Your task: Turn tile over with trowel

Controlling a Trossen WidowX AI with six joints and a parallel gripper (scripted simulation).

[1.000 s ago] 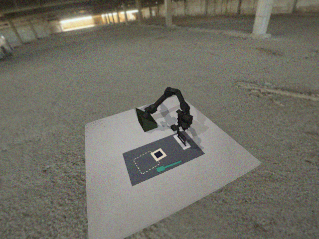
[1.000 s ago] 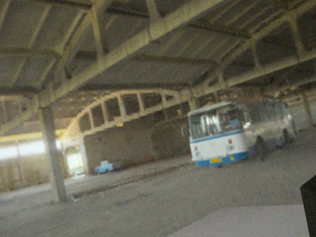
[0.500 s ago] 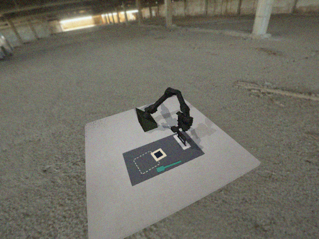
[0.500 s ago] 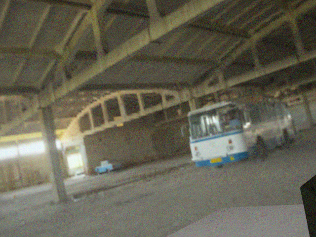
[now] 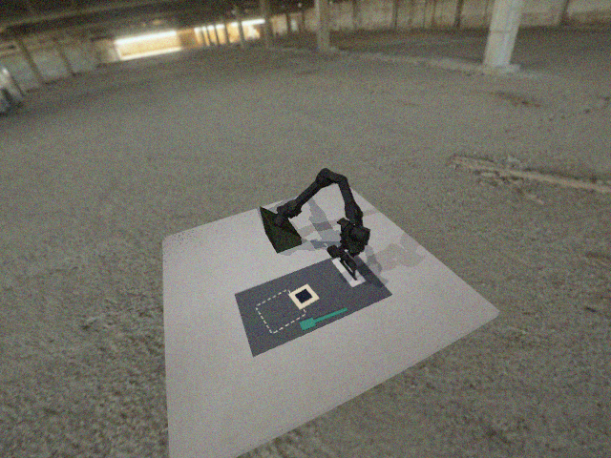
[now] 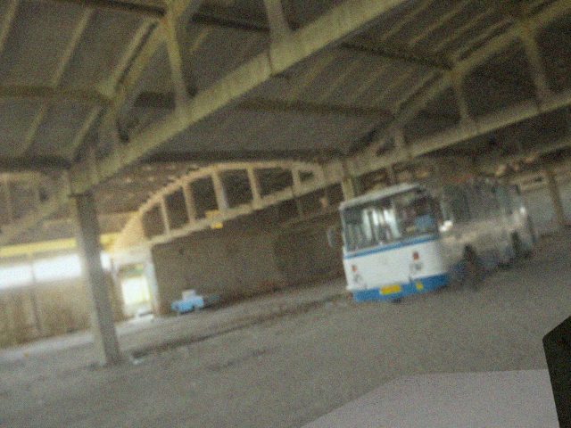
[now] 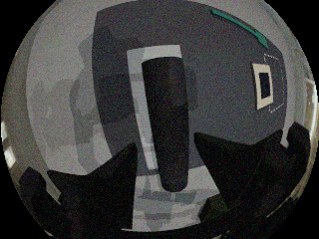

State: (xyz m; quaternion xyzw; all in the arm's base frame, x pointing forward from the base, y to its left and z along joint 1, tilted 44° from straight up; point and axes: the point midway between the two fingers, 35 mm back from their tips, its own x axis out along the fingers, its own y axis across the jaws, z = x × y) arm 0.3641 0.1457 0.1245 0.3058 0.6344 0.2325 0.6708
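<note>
Right now my gripper tip is 40 mm short of the dark mat, 230 mm to the left of it and 90 mm above it. Round my gripper tip: cream tile: 30 mm ahead, 260 mm to the right, 60 mm below; then teal trowel: 170 mm ahead, 270 mm to the right, 60 mm below.
</note>
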